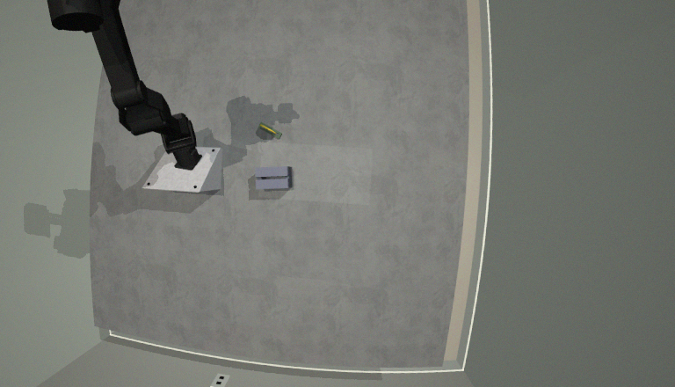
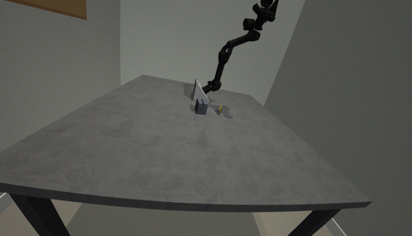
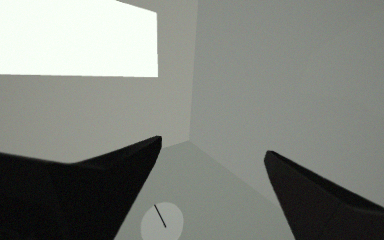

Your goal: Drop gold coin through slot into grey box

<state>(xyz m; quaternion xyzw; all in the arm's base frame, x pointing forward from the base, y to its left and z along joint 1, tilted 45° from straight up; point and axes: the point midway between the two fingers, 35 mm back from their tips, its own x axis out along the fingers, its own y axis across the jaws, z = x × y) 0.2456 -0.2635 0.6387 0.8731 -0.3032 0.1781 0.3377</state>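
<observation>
The gold coin is 730 mm below my gripper tip, 130 mm to the right of it and 20 mm ahead of it.
</observation>
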